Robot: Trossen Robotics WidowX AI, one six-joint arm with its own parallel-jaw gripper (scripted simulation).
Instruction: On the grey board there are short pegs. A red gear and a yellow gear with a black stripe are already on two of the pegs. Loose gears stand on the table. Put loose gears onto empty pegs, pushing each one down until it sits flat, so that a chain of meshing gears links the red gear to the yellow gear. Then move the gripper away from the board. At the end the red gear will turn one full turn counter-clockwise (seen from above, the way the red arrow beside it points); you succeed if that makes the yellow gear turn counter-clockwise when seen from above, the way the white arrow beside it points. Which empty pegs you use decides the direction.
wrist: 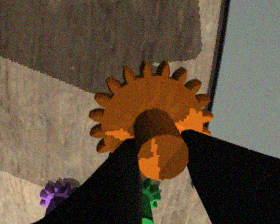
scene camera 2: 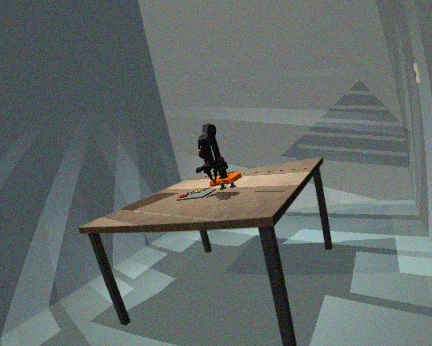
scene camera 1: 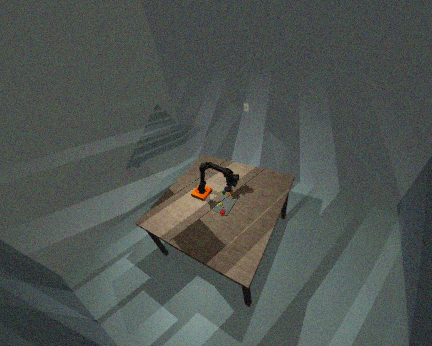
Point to an orange gear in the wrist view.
154, 108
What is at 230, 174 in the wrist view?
My gripper.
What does my gripper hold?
An orange gear.
